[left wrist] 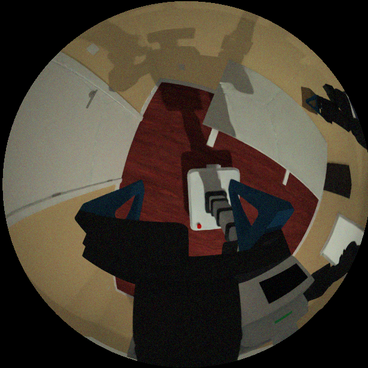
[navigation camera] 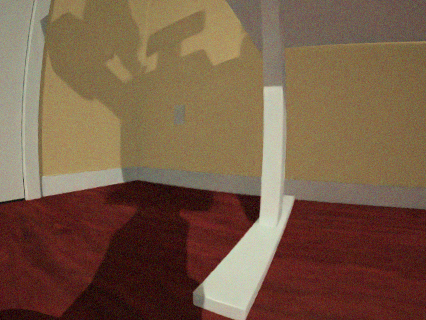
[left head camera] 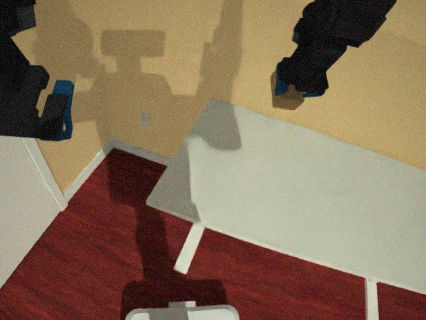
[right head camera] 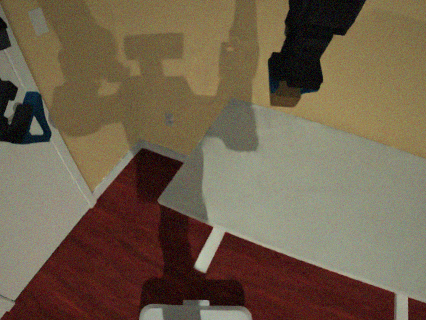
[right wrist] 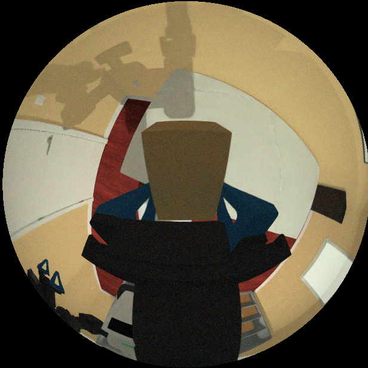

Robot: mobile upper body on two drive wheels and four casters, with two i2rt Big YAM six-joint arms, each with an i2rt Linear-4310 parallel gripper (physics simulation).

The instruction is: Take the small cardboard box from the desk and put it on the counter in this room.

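Places are measured from the left arm's base along level axes (x back, y down, z right), in millimetres.
Where they show: left gripper, fingertip midpoint: (left head camera: 36, 131) (right head camera: 23, 135); right gripper, fingertip midpoint: (left head camera: 286, 94) (right head camera: 284, 91).
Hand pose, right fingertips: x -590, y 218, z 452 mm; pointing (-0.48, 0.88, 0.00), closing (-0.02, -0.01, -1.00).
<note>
After its pixels a point has its place.
The small brown cardboard box (left head camera: 288, 100) @(z 442, x -555, y 212 mm) (right head camera: 285, 95) @(z 445, x -556, y 207 mm) (right wrist: 187, 170) (left wrist: 306, 99) is between the blue fingers of my right gripper (right wrist: 185, 183), which is shut on it and holds it up, clear of the desk. The white desk (left head camera: 310, 195) @(z 747, x -617, y 689 mm) (right head camera: 310, 190) @(z 683, x -652, y 690 mm) (left wrist: 270, 120) (right wrist: 255, 140) lies below and beyond the box in the right wrist view. My left gripper (left wrist: 186, 184) is open and empty, at the far left in both head views. No counter can be made out in these views.
A white door (left wrist: 65, 130) (right wrist: 55, 165) stands at the left. The desk's white leg (navigation camera: 273, 155) @(z 356, x -855, y 1198 mm) and foot (navigation camera: 245, 270) stand on the red floor (navigation camera: 345, 260) @(z 498, x -703, y 1410 mm). The robot's white base (left wrist: 200, 192) is below. A grey shelf unit with brown boxes shows low in the right wrist view.
</note>
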